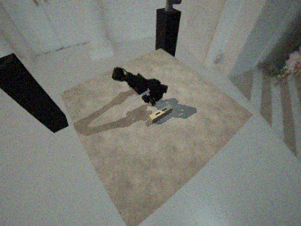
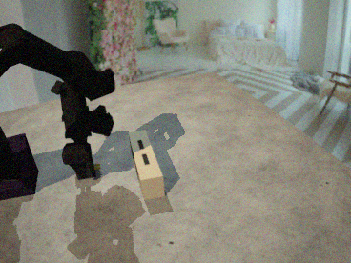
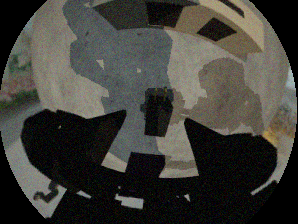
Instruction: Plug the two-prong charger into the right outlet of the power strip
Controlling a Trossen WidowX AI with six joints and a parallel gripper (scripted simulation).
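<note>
My gripper tip is now 2 cm short of the charger and 1 cm above it.
</note>
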